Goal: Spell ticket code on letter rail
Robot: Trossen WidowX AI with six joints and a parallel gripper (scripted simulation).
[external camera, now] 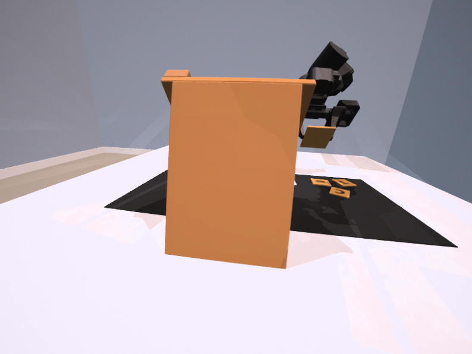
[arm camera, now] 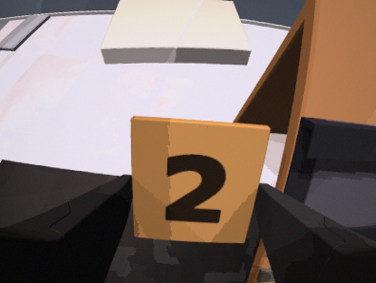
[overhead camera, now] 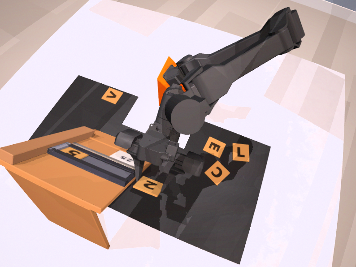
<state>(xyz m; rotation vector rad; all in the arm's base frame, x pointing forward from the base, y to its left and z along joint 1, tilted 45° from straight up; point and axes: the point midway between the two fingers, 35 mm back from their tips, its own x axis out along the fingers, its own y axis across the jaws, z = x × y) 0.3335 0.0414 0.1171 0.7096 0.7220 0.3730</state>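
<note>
The tile marked 5 is 20 cm to the right of my gripper tip and 1 cm ahead of it. Round my gripper tip: black mat (18 cm below, 15 cm behind, 10 cm to the right); then tile marked 2 (right at my gripper tip); then white ticket (11 cm to the right, 8 cm below, 5 cm behind).
</note>
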